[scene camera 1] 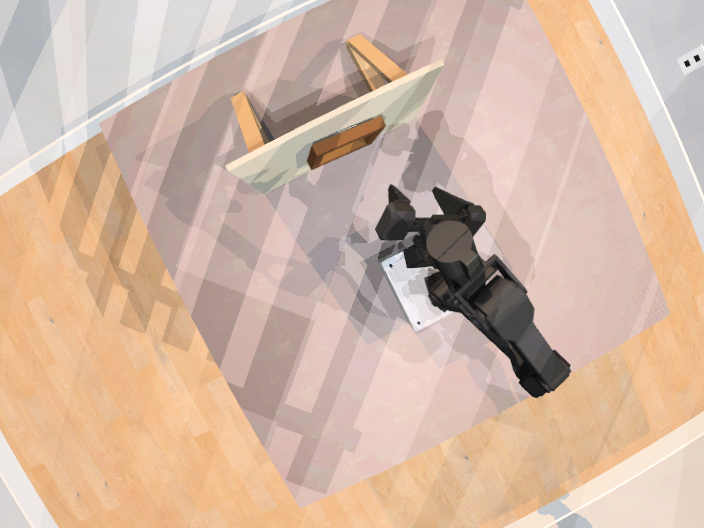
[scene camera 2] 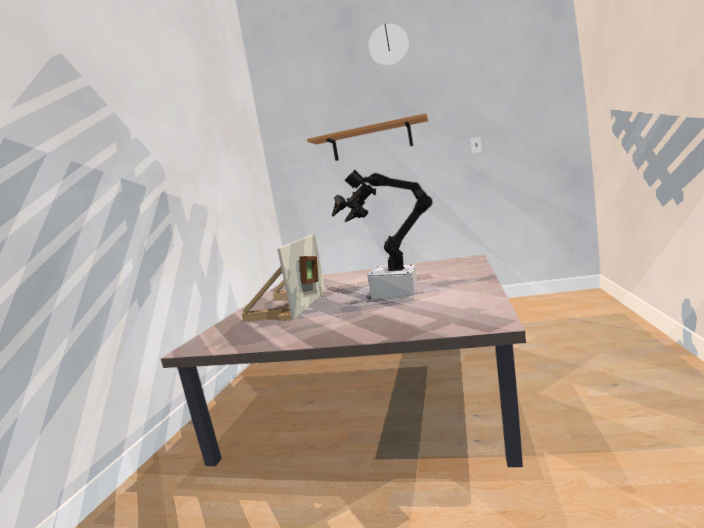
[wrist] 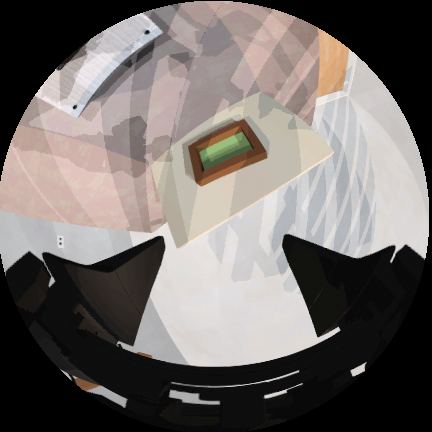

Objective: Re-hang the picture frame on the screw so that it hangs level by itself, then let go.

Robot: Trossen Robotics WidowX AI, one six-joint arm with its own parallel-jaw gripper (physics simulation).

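Seen in the pictures: gripper, fingertip midpoint: (scene camera 1: 412, 187) (scene camera 2: 338, 219) (wrist: 225, 241); arm's base at its link origin: (scene camera 1: 439, 286) (scene camera 2: 396, 269).
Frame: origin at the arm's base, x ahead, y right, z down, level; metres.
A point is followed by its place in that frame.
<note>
The picture frame (scene camera 1: 348, 134) @[y -0.115, x 0.392, z -0.125 m] (scene camera 2: 303, 270) @[y -0.207, x 0.375, z -0.076 m] (wrist: 234, 171) @[y -0.118, x 0.398, z -0.127 m], brown with a green picture, is against the front of the upright pale board (scene camera 1: 419, 97) @[y 0.074, x 0.443, z -0.073 m] (scene camera 2: 292, 284) @[y -0.311, x 0.381, z -0.038 m] (wrist: 299, 145) @[y -0.290, x 0.385, z -0.151 m]. In the wrist view its long edges look slightly tilted against the board's top edge, but the lens bends lines and I cannot tell its exact angle. The screw does not show. My gripper (scene camera 1: 413, 188) @[y -0.052, x 0.226, z -0.275 m] (scene camera 2: 340, 217) @[y -0.052, x 0.226, z -0.275 m] (wrist: 225, 241) @[y -0.052, x 0.226, z -0.275 m] is wide open and empty, above and in front of the board, well apart from the frame.
Wooden legs (scene camera 1: 247, 122) @[y -0.326, x 0.520, z -0.045 m] (scene camera 2: 264, 314) @[y -0.349, x 0.535, z 0.080 m] prop the board from behind on the pinkish table (scene camera 1: 341, 397) @[y -0.338, x -0.240, z 0.105 m] (scene camera 2: 443, 323) @[y -0.479, x -0.287, z 0.105 m]. My arm's light metal base (scene camera 1: 410, 292) @[y -0.075, x 0.008, z -0.003 m] (scene camera 2: 392, 284) @[y -0.107, x -0.004, z 0.046 m] (wrist: 111, 65) @[y -0.032, x 0.108, z -0.009 m] stands in front of the board. A wooden shelf (scene camera 2: 369, 129) is on the far wall.
</note>
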